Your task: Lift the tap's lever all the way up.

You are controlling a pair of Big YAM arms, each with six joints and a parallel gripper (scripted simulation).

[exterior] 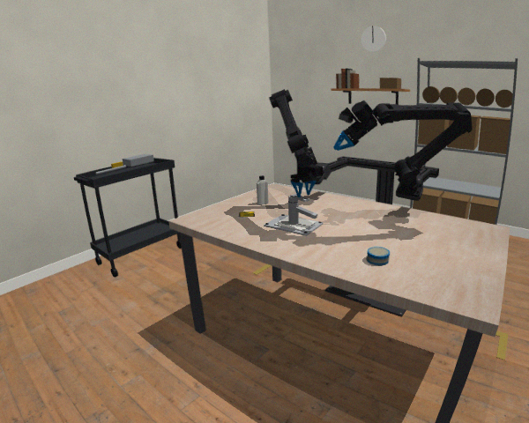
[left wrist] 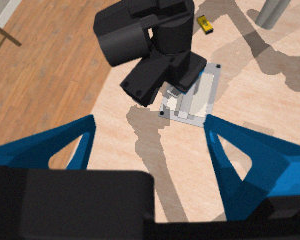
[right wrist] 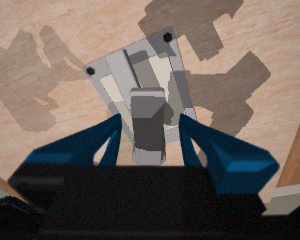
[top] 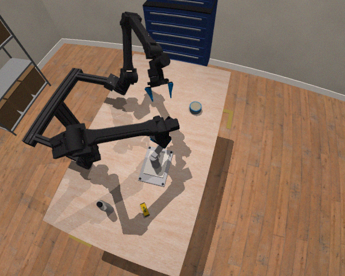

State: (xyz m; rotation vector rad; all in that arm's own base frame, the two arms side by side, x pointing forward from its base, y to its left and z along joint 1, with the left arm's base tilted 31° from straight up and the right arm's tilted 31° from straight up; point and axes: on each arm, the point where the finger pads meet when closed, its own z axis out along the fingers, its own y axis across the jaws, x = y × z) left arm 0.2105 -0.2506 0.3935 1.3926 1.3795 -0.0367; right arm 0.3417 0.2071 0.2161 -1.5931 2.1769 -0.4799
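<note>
The tap lever is 3 cm to the right of my right hand, 2 cm below it and 1 cm behind it. From my right hand the other things lie so: square base plate 17 cm below, 7 cm to the right, 3 cm behind; then small yellow block 36 cm to the right, 17 cm below, 1 cm behind; then grey tap 7 cm below, 5 cm to the right, 2 cm behind.
</note>
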